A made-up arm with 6 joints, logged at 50 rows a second.
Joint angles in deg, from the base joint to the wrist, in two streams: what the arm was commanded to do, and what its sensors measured. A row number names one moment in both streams.
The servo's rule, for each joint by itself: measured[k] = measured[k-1] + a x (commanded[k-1-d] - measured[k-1]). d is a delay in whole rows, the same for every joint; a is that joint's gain. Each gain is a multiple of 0.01, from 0.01 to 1. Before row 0 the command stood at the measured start. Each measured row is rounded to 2 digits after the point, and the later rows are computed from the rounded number. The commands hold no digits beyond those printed.
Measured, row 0:
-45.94 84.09 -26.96 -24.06 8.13 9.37
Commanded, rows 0 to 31:
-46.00 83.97 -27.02 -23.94 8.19 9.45
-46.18 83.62 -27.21 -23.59 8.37 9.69
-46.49 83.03 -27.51 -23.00 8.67 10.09
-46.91 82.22 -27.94 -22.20 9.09 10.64
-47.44 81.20 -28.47 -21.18 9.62 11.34
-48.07 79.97 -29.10 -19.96 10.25 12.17
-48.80 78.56 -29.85 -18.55 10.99 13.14
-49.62 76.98 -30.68 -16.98 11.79 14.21
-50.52 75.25 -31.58 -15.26 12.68 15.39
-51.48 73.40 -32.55 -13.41 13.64 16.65
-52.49 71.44 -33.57 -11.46 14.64 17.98
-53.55 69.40 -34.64 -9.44 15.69 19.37
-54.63 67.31 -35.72 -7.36 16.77 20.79
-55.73 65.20 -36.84 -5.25 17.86 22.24
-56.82 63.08 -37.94 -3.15 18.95 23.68
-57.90 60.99 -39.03 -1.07 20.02 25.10
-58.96 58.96 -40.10 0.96 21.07 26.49
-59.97 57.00 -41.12 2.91 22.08 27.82
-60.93 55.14 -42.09 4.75 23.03 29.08
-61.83 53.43 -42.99 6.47 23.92 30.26
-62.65 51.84 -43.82 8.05 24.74 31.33
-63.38 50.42 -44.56 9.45 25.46 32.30
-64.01 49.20 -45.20 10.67 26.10 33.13
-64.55 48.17 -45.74 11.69 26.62 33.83
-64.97 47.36 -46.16 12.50 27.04 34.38
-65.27 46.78 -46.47 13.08 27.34 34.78
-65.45 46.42 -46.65 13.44 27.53 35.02
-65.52 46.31 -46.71 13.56 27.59 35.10
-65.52 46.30 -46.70 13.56 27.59 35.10
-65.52 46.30 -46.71 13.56 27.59 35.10
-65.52 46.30 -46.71 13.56 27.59 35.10
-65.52 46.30 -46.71 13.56 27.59 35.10
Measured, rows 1 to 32:
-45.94 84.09 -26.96 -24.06 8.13 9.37
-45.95 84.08 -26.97 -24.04 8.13 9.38
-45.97 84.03 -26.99 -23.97 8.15 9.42
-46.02 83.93 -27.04 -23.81 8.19 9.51
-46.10 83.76 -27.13 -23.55 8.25 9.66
-46.22 83.50 -27.26 -23.17 8.35 9.88
-46.39 83.15 -27.44 -22.66 8.48 10.18
-46.61 82.69 -27.68 -22.00 8.66 10.56
-46.88 82.12 -27.98 -21.20 8.88 11.03
-47.21 81.43 -28.34 -20.25 9.15 11.60
-47.59 80.63 -28.76 -19.16 9.46 12.26
-48.03 79.71 -29.24 -17.93 9.82 13.00
-48.53 78.68 -29.78 -16.57 10.23 13.83
-49.08 77.54 -30.37 -15.10 10.69 14.73
-49.68 76.31 -31.02 -13.52 11.19 15.71
-50.32 74.99 -31.71 -11.86 11.73 16.75
-51.00 73.59 -32.44 -10.13 12.31 17.84
-51.72 72.13 -33.21 -8.36 12.92 18.96
-52.46 70.62 -34.00 -6.56 13.56 20.11
-53.22 69.07 -34.81 -4.75 14.22 21.28
-53.99 67.51 -35.63 -2.95 14.90 22.45
-54.77 65.94 -36.45 -1.19 15.59 23.60
-55.54 64.39 -37.26 0.51 16.28 24.73
-56.30 62.87 -38.05 2.14 16.97 25.82
-57.04 61.40 -38.82 3.67 17.65 26.86
-57.75 60.00 -39.55 5.08 18.31 27.84
-58.43 58.68 -40.24 6.36 18.94 28.74
-59.06 57.45 -40.88 7.49 19.54 29.56
-59.64 56.34 -41.46 8.46 20.10 30.28
-60.17 55.34 -41.98 9.28 20.62 30.91
-60.65 54.44 -42.45 9.96 21.11 31.45
-61.09 53.63 -42.88 10.54 21.56 31.92
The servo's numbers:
d 1
a 0.09 0.10 0.10 0.16 0.07 0.13

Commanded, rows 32 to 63:
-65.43 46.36 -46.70 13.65 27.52 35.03
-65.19 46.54 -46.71 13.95 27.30 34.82
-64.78 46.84 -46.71 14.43 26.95 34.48
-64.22 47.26 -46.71 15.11 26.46 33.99
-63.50 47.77 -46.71 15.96 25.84 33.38
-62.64 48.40 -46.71 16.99 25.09 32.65
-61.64 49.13 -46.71 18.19 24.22 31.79
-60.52 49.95 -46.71 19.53 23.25 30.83
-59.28 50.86 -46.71 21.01 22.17 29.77
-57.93 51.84 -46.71 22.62 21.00 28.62
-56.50 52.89 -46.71 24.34 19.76 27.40
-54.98 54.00 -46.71 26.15 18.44 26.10
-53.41 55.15 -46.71 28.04 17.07 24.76
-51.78 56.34 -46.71 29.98 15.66 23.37
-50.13 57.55 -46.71 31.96 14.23 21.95
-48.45 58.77 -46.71 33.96 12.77 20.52
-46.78 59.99 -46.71 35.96 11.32 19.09
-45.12 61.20 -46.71 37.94 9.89 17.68
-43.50 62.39 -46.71 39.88 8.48 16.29
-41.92 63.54 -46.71 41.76 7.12 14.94
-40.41 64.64 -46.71 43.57 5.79 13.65
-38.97 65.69 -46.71 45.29 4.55 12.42
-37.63 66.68 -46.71 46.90 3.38 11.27
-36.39 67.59 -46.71 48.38 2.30 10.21
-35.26 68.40 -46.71 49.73 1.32 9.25
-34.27 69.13 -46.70 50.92 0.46 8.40
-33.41 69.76 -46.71 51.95 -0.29 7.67
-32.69 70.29 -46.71 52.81 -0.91 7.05
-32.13 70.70 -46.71 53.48 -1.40 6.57
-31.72 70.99 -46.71 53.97 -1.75 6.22
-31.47 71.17 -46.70 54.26 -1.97 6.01
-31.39 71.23 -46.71 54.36 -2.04 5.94
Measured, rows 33 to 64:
-61.49 52.90 -43.26 11.02 21.98 32.33
-61.84 52.25 -43.60 11.44 22.37 32.68
-62.14 51.68 -43.91 11.84 22.72 32.96
-62.38 51.20 -44.19 12.25 23.02 33.16
-62.55 50.81 -44.44 12.71 23.26 33.27
-62.64 50.51 -44.67 13.23 23.44 33.28
-62.64 50.30 -44.87 13.83 23.56 33.20
-62.55 50.18 -45.05 14.53 23.61 33.02
-62.37 50.16 -45.22 15.33 23.58 32.74
-62.09 50.23 -45.37 16.24 23.48 32.35
-61.72 50.39 -45.50 17.26 23.31 31.87
-61.25 50.64 -45.62 18.39 23.06 31.29
-60.69 50.98 -45.73 19.63 22.74 30.62
-60.03 51.40 -45.83 20.98 22.34 29.86
-59.29 51.89 -45.92 22.42 21.87 29.02
-58.47 52.46 -46.00 23.95 21.34 28.10
-57.57 53.09 -46.07 25.55 20.74 27.11
-56.60 53.78 -46.13 27.22 20.08 26.07
-55.57 54.52 -46.19 28.94 19.37 24.98
-54.48 55.31 -46.24 30.69 18.61 23.85
-53.35 56.13 -46.29 32.46 17.81 22.69
-52.19 56.98 -46.33 34.24 16.97 21.51
-51.00 57.85 -46.37 36.01 16.10 20.33
-49.80 58.73 -46.40 37.75 15.21 19.15
-48.59 59.62 -46.43 39.45 14.31 17.99
-47.39 60.50 -46.46 41.09 13.40 16.85
-46.21 61.36 -46.48 42.66 12.49 15.75
-45.06 62.20 -46.50 44.15 11.60 14.70
-43.95 63.01 -46.52 45.54 10.72 13.71
-42.89 63.78 -46.54 46.81 9.87 12.78
-41.88 64.50 -46.56 47.96 9.06 11.93
-40.94 65.17 -46.57 48.97 8.29 11.16

